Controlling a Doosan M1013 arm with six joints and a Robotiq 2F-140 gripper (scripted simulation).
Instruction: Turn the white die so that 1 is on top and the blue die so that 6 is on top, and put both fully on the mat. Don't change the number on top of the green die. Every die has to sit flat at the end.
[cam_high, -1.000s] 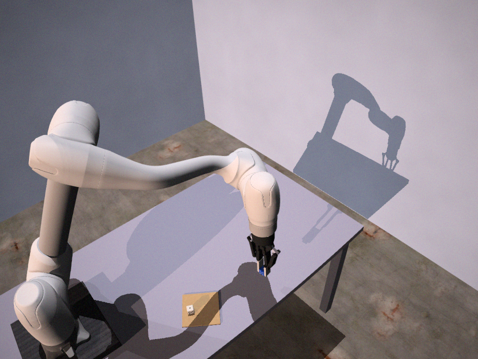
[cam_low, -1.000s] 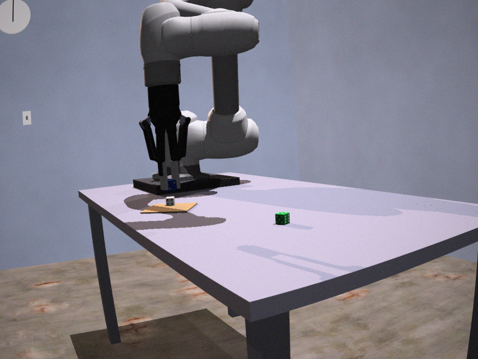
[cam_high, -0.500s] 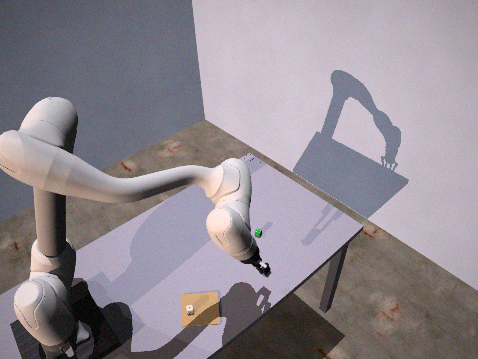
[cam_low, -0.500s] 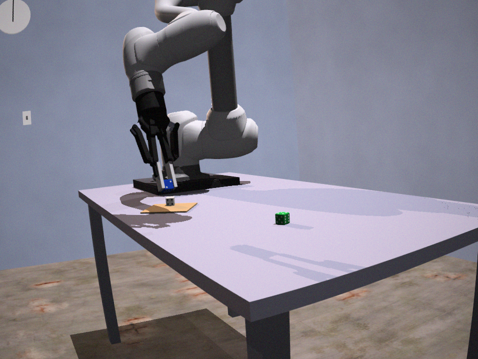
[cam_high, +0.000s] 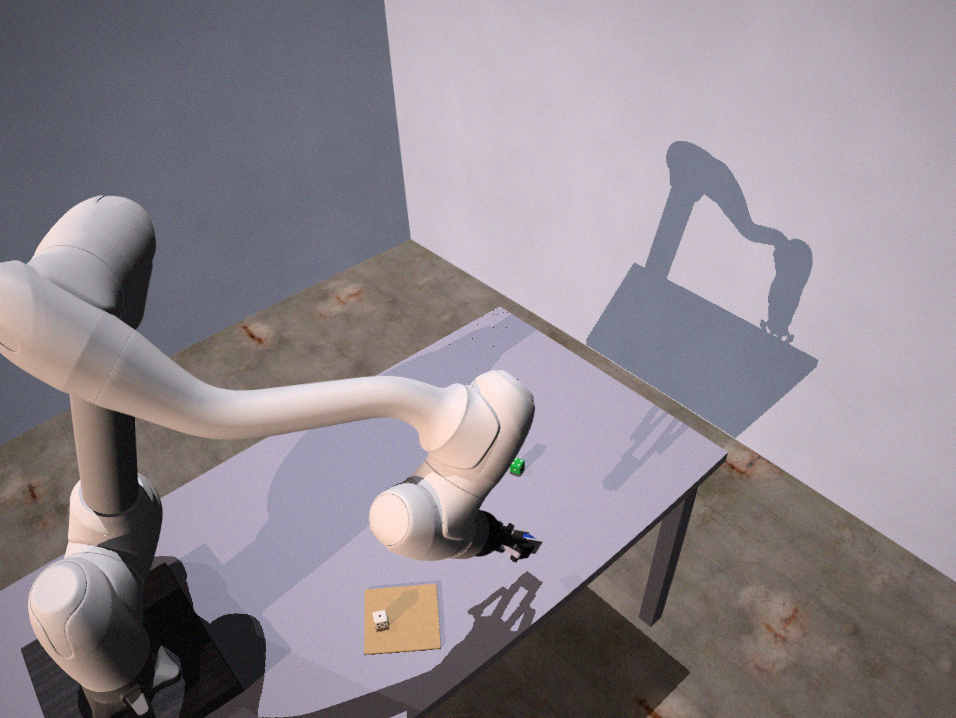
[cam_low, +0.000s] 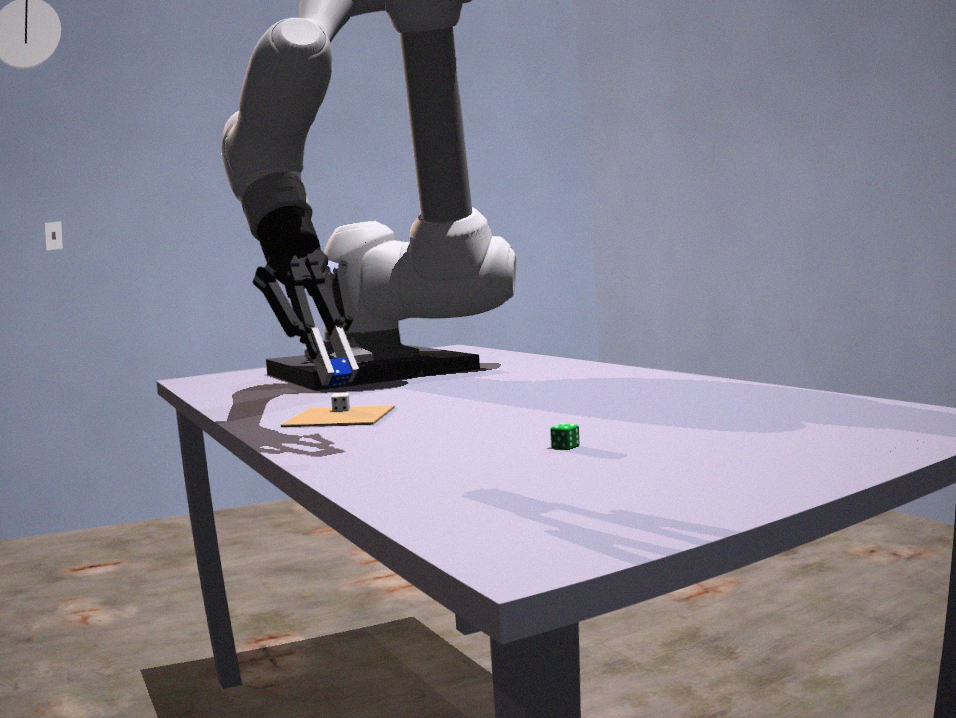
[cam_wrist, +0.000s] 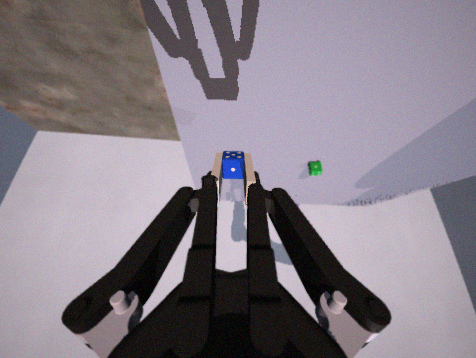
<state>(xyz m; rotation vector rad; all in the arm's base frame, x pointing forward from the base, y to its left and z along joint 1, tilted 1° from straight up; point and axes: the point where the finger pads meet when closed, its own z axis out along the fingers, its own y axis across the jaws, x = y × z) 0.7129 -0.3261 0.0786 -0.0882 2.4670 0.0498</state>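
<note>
Right now the blue die is 20 mm below my hand and 10 mm ahead of it. From my hand the other things lie so: green die (210 mm to the left, 180 mm ahead, 110 mm below); white die (270 mm behind, 100 mm to the left, 100 mm below); tan mat (230 mm behind, 120 mm below, 90 mm to the left).
</note>
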